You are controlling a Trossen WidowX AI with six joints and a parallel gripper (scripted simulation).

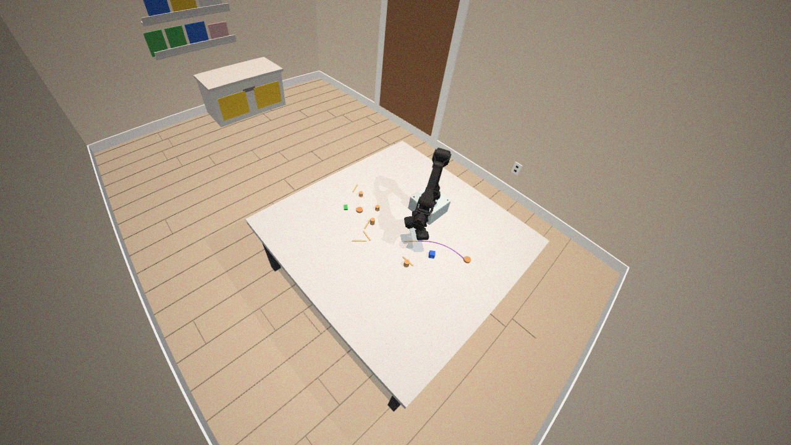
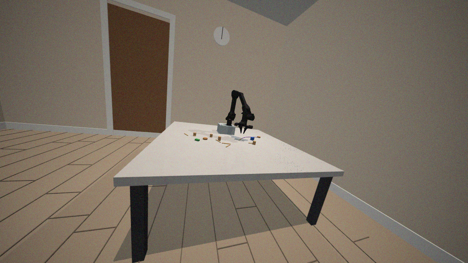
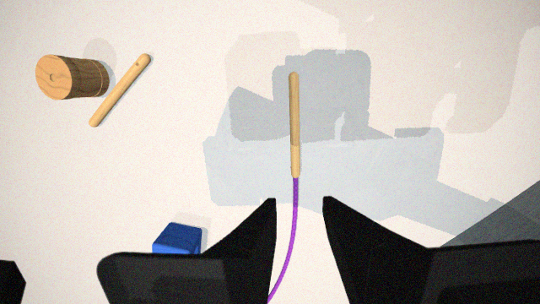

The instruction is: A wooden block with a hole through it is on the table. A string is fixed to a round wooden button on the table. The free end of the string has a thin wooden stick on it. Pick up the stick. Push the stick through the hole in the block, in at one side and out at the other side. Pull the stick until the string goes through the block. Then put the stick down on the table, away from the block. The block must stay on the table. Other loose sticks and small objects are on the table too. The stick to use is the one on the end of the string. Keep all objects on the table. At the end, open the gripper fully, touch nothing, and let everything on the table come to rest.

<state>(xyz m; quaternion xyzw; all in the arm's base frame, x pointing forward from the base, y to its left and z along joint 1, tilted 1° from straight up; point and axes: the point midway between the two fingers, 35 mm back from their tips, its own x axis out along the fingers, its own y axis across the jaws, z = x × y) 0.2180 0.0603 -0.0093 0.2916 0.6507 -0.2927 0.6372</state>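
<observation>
My gripper tip is now 60 mm above the purple string. Round my gripper tip: thin wooden stick (60 mm below, 10 mm to the right, 10 mm ahead); blue wooden block (120 mm to the left, 40 mm below, 30 mm ahead); short round wooden block (170 mm ahead, 40 mm to the left, 40 mm below).
</observation>
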